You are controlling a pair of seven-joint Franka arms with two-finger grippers.
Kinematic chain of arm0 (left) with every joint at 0, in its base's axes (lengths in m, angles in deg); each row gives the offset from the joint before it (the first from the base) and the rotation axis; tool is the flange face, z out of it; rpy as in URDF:
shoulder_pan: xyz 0 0 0.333 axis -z
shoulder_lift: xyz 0 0 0 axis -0.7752 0.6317 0
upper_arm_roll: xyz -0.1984 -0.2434 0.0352 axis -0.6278 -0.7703 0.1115
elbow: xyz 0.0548 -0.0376 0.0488 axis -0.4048 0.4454 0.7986
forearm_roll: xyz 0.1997 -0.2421 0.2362 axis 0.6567 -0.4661 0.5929
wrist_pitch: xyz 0 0 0 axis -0.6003 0.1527 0.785
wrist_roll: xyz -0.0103 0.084 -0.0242 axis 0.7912 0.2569 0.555
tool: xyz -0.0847 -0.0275 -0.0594 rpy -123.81 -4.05 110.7
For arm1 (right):
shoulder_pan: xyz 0 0 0.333 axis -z
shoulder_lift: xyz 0 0 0 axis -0.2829 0.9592 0
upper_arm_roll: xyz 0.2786 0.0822 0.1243 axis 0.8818 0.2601 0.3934
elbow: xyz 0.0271 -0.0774 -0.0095 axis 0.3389 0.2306 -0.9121
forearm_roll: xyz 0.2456 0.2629 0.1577 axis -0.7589 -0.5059 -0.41
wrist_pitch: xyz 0 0 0 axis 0.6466 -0.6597 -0.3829
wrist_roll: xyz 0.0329 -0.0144 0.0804 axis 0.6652 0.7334 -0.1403
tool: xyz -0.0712 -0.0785 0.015 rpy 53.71 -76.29 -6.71
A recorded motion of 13 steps. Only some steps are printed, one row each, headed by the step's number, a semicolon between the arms.
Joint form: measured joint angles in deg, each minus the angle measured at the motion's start. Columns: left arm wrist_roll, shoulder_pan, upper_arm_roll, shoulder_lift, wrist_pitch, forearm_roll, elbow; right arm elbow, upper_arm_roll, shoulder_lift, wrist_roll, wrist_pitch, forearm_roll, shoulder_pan.
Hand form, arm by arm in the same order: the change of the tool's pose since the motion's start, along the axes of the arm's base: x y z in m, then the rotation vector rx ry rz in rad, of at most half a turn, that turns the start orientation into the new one. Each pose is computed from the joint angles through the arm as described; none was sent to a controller.
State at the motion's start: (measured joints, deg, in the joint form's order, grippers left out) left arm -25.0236 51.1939 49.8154 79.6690 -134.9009 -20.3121 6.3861; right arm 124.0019 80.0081 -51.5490 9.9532 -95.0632 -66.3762 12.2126
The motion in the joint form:
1: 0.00 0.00 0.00 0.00 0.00 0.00 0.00; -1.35 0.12 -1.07 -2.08 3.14 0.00 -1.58
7: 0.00 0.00 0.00 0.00 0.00 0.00 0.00; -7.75 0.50 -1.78 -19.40 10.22 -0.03 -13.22
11: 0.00 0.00 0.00 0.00 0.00 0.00 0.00; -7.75 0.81 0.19 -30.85 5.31 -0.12 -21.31
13: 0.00 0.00 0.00 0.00 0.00 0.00 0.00; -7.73 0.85 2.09 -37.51 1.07 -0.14 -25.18
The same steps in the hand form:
1: 0.0000 0.0000 0.0000 0.0000 0.0000 0.0000; -0.0016 0.0187 0.0173 0.0054 0.0129 -0.0061
7: 0.0000 0.0000 0.0000 0.0000 0.0000 0.0000; -0.0140 0.1513 0.0662 0.0404 0.0191 -0.0954
11: 0.0000 0.0000 0.0000 0.0000 0.0000 0.0000; -0.0345 0.2438 0.0527 0.0845 -0.0180 -0.1473
13: 0.0000 0.0000 0.0000 0.0000 0.0000 0.0000; -0.0452 0.2880 0.0387 0.1206 -0.0450 -0.1934

